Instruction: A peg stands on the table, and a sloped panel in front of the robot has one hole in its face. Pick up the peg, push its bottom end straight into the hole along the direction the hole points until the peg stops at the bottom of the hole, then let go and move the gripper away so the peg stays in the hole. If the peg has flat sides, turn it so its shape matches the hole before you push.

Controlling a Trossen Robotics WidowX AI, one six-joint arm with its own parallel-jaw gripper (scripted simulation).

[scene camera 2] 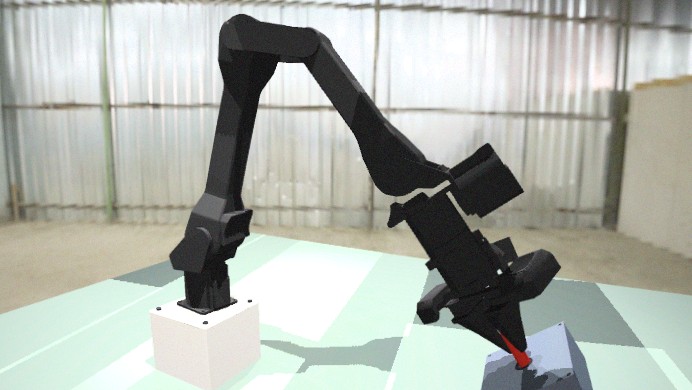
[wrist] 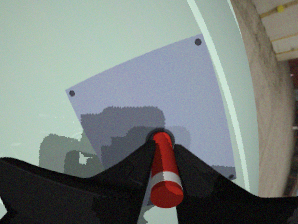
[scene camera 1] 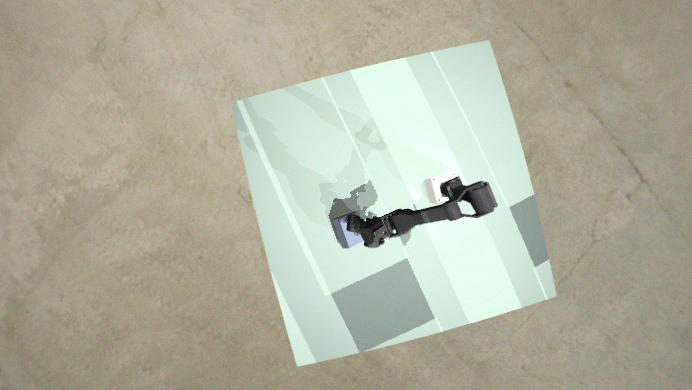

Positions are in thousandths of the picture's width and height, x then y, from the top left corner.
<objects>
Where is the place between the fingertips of my gripper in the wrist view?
549,663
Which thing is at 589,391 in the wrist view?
A sloped panel.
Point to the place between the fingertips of my gripper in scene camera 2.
751,901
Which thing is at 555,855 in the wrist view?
A red round peg.
</objects>
